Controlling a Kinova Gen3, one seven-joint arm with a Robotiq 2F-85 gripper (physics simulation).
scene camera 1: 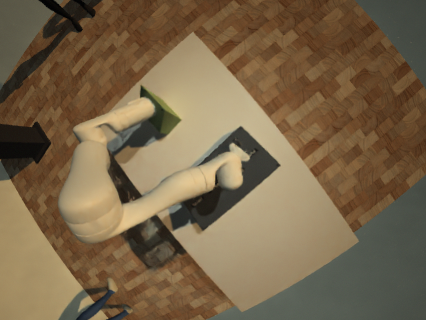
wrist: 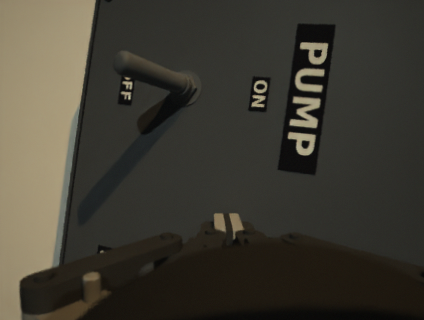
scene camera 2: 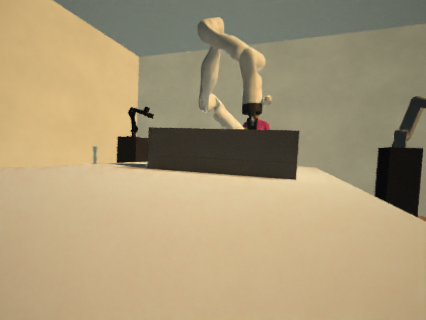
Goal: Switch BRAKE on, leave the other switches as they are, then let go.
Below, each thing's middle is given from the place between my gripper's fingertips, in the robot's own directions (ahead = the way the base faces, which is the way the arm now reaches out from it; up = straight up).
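Dark switch panel (scene camera 2: 261, 153): my hand 30 mm short of it, 100 mm to the left of it, 20 mm above it.
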